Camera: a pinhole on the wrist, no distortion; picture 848 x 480 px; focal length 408.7 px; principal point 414.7 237.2 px. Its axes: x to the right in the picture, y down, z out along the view. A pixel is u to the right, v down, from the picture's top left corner.
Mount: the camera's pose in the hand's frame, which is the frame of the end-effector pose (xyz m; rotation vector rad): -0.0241 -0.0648 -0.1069 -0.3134 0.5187 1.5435
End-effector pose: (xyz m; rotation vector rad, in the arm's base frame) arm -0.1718 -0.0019 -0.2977 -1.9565 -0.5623 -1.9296
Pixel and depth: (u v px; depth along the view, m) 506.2 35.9 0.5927
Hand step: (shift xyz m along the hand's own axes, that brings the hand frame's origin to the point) 0.3302 0.3434 0.2955
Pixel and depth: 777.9 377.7 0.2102
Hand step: -0.0795 0.2039 -0.0119
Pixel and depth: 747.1 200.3 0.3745
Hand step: 0.0397 0.3865 0.0557
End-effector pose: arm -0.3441 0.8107 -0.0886 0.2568 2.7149 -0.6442
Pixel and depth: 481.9 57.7 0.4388
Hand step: 0.2163 0.2153 0.2072
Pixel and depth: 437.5 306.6 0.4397
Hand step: -0.0464 0.1798 0.2662
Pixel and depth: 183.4 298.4 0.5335
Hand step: -0.0245 -0.0545 0.5112
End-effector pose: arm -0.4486 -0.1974 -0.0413 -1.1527 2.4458 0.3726
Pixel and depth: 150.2 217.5 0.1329
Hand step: 0.0024 -0.0721 0.0491
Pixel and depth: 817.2 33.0 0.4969
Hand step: 0.2581 0.6036 0.0399
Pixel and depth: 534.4 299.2 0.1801
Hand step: -0.0321 0.0722 0.0240
